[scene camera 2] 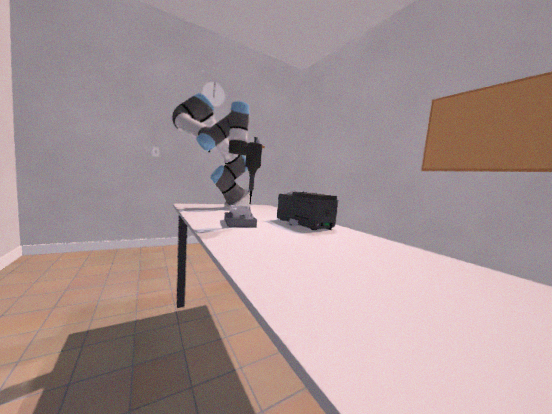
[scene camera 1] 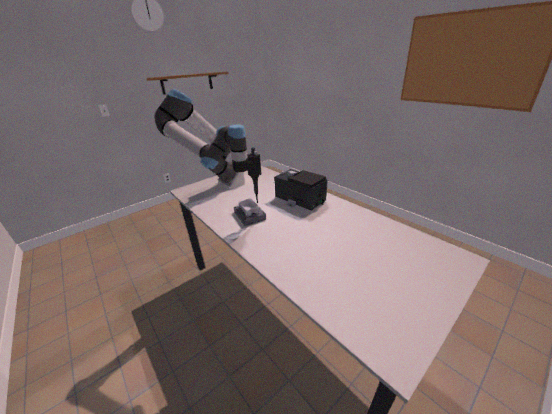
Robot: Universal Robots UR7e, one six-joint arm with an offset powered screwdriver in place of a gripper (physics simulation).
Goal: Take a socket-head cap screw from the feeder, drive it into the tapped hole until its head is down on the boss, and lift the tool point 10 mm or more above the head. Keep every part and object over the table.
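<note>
My screwdriver (scene camera 1: 257, 201) (scene camera 2: 251, 202) points straight down, its tip above the table beside the grey fixture, between it and the black feeder in scene camera 1. Whether a screw sits on the tip is too small to tell. The grey fixture (scene camera 1: 255, 217) (scene camera 2: 241, 222) with a lighter part (scene camera 1: 247, 205) (scene camera 2: 242, 212) on top stands near the table's left edge. The boss and the tapped hole cannot be made out. The black box-shaped feeder (scene camera 1: 299, 189) (scene camera 2: 306, 209) stands to the right of the tool. No single screw can be made out.
The white table (scene camera 1: 350, 260) (scene camera 2: 350, 300) carries the fixture and the feeder. The feeder is the tallest object beside the tool. The arm's base is at the far end of the table, behind the fixture. A wall shelf (scene camera 1: 187, 76) hangs behind the arm.
</note>
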